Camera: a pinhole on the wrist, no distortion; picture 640 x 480 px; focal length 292.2 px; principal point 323.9 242.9 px. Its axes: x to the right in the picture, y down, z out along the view. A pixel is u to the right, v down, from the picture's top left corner.
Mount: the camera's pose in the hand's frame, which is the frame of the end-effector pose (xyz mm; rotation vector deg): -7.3 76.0 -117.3 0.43 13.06 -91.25
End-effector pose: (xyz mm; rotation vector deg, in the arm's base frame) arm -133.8 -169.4 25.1 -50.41 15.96 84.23
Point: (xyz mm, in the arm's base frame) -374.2 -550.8 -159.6
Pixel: behind the camera
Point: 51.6 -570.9 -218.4
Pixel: behind the camera
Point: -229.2 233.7 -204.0
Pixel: outside the picture
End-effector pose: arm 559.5 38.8 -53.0 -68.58 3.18 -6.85
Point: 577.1 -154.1 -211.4
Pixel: behind the camera
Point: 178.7 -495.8 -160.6
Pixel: behind the camera
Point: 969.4 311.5 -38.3
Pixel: 253.7 446.1
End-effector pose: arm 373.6 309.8 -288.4 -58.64 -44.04 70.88
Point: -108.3 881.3 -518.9
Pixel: 109.5 440.4
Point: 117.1 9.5 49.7
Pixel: outside the picture
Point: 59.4 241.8 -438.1
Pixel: 93.4 78.3
